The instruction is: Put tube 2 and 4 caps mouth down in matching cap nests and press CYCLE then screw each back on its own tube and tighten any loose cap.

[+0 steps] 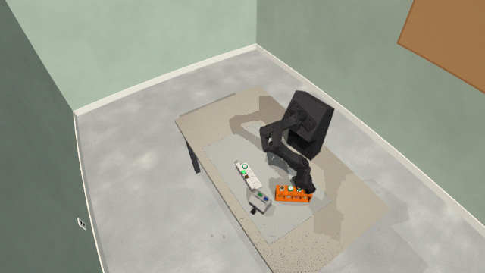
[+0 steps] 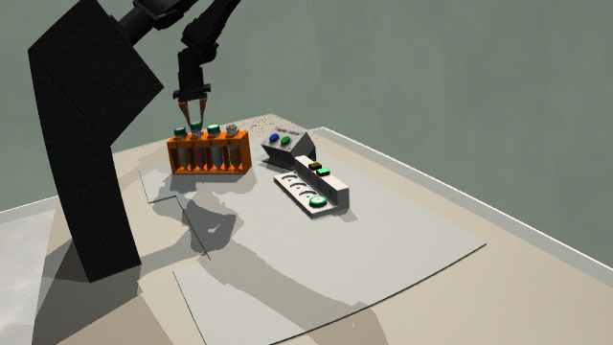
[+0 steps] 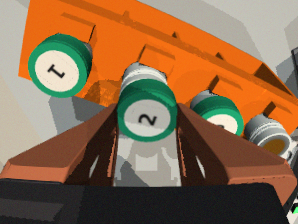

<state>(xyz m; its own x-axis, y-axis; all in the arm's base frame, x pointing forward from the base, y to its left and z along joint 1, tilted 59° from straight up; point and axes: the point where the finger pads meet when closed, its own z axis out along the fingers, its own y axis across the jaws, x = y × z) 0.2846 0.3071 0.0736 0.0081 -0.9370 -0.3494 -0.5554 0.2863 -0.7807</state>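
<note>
Right now the cap 1 is 50 mm behind my hand, 20 mm to the left of it and 20 mm below it. Also, from my hand: green ready key 220 mm ahead, 70 mm below, 60 mm to the right; blue cycle key 200 mm ahead, 70 mm below, 20 mm to the right.
</note>
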